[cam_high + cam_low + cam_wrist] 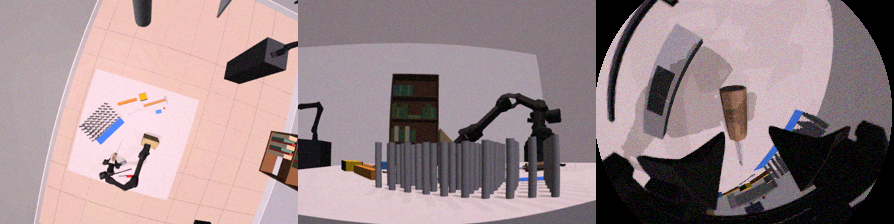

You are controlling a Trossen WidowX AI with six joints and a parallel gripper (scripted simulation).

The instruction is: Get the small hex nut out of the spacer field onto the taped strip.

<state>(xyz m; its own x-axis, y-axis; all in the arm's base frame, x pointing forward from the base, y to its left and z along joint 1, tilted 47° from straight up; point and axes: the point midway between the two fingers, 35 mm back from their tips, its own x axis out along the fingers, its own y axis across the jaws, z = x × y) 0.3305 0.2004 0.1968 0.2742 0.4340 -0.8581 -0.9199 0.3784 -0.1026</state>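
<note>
My gripper tip is 80 mm past the grey block, 80 mm to the right of it and 50 mm above it. From my gripper tip the other things lie so: red-handled tool (190 mm behind, 210 mm to the left, 50 mm below); blue taped strip (120 mm ahead, 280 mm to the right, 60 mm below); orange bar (10 mm ahead, 670 mm to the right, 40 mm below).
</note>
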